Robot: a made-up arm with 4 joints.
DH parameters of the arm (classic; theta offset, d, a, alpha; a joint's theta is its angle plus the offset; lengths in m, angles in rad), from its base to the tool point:
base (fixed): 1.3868 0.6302 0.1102 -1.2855
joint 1: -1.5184 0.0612 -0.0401 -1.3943
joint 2: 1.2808 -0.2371 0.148 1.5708
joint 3: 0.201 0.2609 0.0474 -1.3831
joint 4: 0 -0.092 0.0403 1.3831
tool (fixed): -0.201 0.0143 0 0
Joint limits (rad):
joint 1: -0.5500..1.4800
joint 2: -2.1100..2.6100
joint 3: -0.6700..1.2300
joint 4: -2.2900..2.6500
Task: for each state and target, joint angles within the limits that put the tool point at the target. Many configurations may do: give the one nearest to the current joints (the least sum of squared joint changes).
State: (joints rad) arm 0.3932 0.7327 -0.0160 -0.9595
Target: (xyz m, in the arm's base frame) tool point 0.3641 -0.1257 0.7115
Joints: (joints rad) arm 0.5457 0.8969 0.1037 -0.9019
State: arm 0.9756 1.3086 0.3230 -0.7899
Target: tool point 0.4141 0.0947 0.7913
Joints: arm 1.4020 0.8206 -0.0333 -0.8350
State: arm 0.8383 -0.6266 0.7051 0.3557
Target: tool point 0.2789 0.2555 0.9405
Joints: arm 1.2135 -0.0609 -0.0699 -0.1550
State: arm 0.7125 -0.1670 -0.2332 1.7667
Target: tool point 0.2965 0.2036 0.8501
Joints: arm 1.3198 0.1301 0.2208 1.7213
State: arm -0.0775 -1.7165 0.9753 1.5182
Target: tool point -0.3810 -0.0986 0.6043
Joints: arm -0.4013 -2.1100 0.5747 1.5267
